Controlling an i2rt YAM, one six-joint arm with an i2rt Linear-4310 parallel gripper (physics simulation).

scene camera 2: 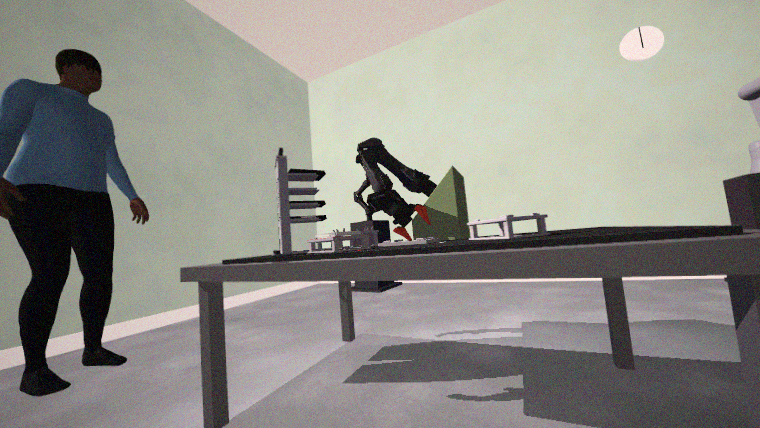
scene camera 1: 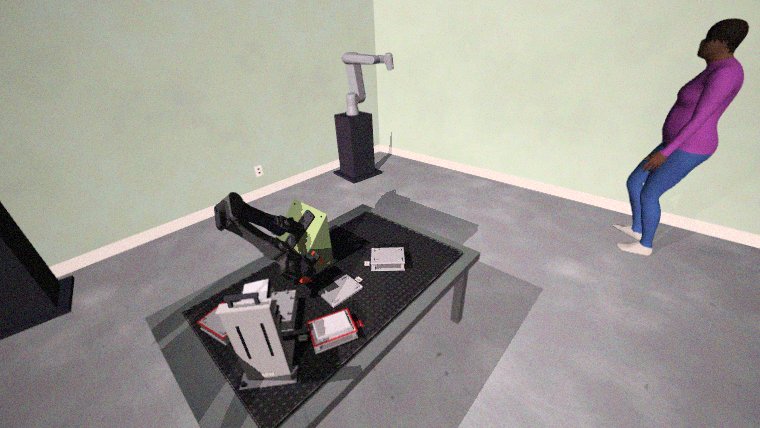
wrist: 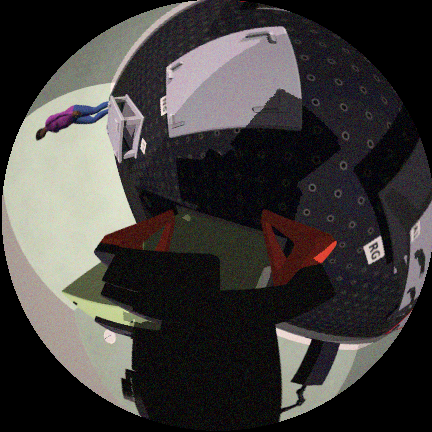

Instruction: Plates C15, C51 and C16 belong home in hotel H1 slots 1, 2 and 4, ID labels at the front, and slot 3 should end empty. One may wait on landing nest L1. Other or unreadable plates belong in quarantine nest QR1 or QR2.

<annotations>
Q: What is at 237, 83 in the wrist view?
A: A nest plate.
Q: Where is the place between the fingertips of my gripper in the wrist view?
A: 217, 214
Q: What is my gripper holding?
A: Nothing.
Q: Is my gripper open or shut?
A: Open.
</annotations>
